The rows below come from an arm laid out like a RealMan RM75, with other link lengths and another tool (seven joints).
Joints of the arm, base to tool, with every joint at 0 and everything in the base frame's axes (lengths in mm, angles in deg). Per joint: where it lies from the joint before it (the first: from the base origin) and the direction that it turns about. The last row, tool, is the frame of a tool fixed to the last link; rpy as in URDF.
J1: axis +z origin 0 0 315.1
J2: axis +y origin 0 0 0
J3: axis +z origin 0 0 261.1
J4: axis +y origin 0 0 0
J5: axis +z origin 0 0 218.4
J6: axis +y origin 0 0 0
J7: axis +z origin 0 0 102.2
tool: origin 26 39 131 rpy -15 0 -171.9
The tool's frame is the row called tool.
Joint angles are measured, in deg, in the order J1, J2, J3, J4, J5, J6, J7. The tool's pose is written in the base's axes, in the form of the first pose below.
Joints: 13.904, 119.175, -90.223, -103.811, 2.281, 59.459, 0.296
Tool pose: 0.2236 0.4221 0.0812 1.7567 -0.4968 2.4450
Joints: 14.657, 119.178, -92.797, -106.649, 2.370, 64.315, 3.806
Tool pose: 0.2062 0.4112 0.0693 1.8102 -0.5021 2.4010
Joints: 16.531, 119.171, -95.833, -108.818, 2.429, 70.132, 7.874
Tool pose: 0.1875 0.3987 0.0534 1.8712 -0.4908 2.3456
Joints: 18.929, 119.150, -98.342, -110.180, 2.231, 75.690, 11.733
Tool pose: 0.1727 0.3880 0.0409 1.9127 -0.4727 2.2949
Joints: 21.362, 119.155, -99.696, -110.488, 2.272, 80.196, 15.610
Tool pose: 0.1632 0.3811 0.0327 1.9424 -0.4687 2.2389
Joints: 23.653, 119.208, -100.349, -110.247, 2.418, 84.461, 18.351
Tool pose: 0.1589 0.3750 0.0270 1.9583 -0.4548 2.1858
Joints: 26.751, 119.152, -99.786, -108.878, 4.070, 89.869, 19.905
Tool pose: 0.1585 0.3670 0.0214 1.9793 -0.4142 2.1128
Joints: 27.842, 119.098, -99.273, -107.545, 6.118, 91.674, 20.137
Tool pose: 0.1598 0.3614 0.0154 2.0065 -0.3852 2.0694
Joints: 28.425, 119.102, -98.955, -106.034, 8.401, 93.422, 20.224
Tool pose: 0.1638 0.3528 0.0080 2.0358 -0.3474 2.0189
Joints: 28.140, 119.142, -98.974, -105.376, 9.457, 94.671, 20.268
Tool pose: 0.1694 0.3452 0.0042 2.0472 -0.3226 1.9831
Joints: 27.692, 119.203, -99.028, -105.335, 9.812, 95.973, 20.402
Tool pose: 0.1745 0.3387 0.0032 2.0486 -0.3072 1.9558
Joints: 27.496, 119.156, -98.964, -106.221, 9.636, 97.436, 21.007
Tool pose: 0.1755 0.3351 0.0060 2.0435 -0.3094 1.9404
